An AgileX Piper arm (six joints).
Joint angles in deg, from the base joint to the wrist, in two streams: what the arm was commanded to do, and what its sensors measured. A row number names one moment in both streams.
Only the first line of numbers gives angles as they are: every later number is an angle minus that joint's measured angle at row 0.
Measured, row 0:
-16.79, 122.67, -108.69, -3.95, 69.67, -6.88
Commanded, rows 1 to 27:
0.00, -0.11, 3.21, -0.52, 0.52, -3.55
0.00, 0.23, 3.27, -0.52, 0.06, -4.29
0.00, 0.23, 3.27, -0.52, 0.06, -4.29
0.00, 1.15, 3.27, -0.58, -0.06, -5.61
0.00, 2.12, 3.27, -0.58, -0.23, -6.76
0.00, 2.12, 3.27, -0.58, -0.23, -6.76
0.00, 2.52, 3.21, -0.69, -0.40, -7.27
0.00, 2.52, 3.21, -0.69, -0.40, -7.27
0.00, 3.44, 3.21, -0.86, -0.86, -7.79
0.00, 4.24, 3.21, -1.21, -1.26, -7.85
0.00, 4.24, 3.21, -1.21, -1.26, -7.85
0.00, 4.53, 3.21, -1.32, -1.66, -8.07
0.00, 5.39, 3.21, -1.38, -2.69, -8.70
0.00, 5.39, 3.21, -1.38, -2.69, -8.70
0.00, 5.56, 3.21, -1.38, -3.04, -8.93
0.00, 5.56, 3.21, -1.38, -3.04, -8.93
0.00, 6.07, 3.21, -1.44, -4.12, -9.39
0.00, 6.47, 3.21, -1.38, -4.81, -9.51
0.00, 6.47, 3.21, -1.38, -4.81, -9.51
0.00, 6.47, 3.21, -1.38, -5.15, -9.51
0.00, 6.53, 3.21, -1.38, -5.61, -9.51
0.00, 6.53, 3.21, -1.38, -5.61, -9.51
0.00, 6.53, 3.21, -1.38, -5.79, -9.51
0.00, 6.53, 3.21, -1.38, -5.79, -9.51
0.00, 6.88, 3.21, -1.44, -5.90, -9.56
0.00, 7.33, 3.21, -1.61, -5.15, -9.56
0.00, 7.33, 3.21, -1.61, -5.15, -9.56
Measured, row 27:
0.00, 6.76, 2.86, -0.86, -5.56, -9.05
